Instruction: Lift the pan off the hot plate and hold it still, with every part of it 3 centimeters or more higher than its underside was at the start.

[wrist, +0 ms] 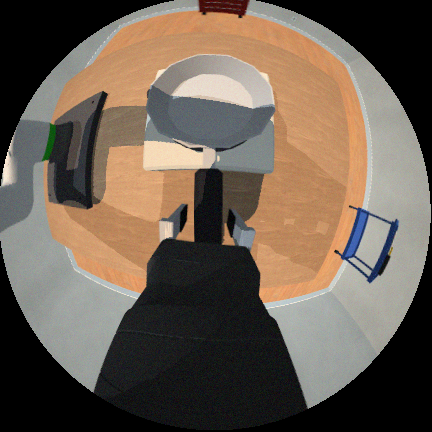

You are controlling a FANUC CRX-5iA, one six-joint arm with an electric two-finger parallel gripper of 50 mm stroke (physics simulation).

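Places are measured from the arm's base along level axes (x ahead, y left, z up), in metres.
Where they show: gripper, fingertip midpoint: (207,214); arm's base, link origin: (60,142).
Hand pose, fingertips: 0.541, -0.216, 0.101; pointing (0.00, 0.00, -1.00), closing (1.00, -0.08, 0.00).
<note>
Things, the pixels of their centre, and the offset from my fingertips, as dx, dy, dz. "spot": a spot on its surface instead. Level surfaces: height alone.
- grey round pan, body centre: (208,151) -0.001, +0.078, -0.015
- hot plate, surface spot: (172,156) spot: -0.062, +0.079, -0.066
- wooden table, surface height: dz -0.128
A grey round pan (212,117) sits on the hot plate (172,156), a pale boxy block, in the upper middle of the wrist view. Its black handle (208,195) points down the view toward my gripper. My gripper (207,214) is open, with one finger on each side of the handle and a visible gap on both sides. The near end of the handle is hidden behind the gripper's black body. How high the fingers stand relative to the handle is hard to tell.
The robot's arm base (31,145) with a green ring and a dark mounting plate (75,155) stand at the left on the wooden table (310,150). A blue cart (355,233) stands off the table at the right. A dark red object (223,6) shows at the top edge.
</note>
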